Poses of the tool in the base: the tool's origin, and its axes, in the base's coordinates. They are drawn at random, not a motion.
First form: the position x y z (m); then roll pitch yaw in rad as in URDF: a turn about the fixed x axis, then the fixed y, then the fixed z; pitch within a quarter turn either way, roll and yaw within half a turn.
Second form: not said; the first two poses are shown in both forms.
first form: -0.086, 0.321, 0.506, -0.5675, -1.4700, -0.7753
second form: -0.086, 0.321, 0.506, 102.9, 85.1, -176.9
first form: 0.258, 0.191, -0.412, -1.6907, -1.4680, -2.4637
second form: 0.258, 0.191, -0.412, -58.0, 90.7, -174.2
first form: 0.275, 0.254, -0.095, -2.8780, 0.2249, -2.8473
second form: 0.275, 0.254, -0.095, -33.6, 160.2, -48.7
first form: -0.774, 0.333, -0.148, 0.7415, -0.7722, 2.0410
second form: -0.774, 0.333, -0.148, -10.4, 58.1, 145.3
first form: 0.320, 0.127, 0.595, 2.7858, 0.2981, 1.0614
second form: 0.320, 0.127, 0.595, -67.5, 153.6, 48.6
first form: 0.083, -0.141, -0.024, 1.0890, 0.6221, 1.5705
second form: 0.083, -0.141, -0.024, 16.9, 67.9, 51.0
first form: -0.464, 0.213, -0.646, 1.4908, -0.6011, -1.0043
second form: -0.464, 0.213, -0.646, -150.1, 86.2, 124.5
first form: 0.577, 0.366, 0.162, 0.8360, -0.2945, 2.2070
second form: 0.577, 0.366, 0.162, 21.8, 50.1, 112.2
